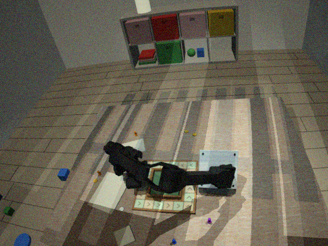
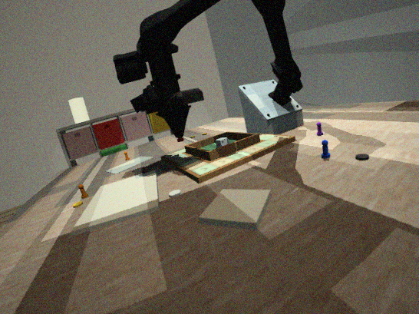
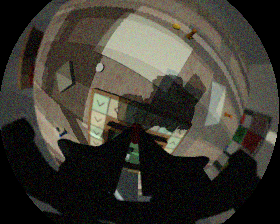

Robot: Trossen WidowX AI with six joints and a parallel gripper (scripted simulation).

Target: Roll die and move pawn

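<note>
Now: gripper tip 110 mm past the grey-white die, 50 mm above it and 10 mm to the right of it. From my gripper tip the other things lie so: blue pawn (280 mm to the left, 150 mm behind, 60 mm below); then red pawn (10 mm above); then white disc (120 mm to the left, 90 mm ahead, 70 mm below).
</note>
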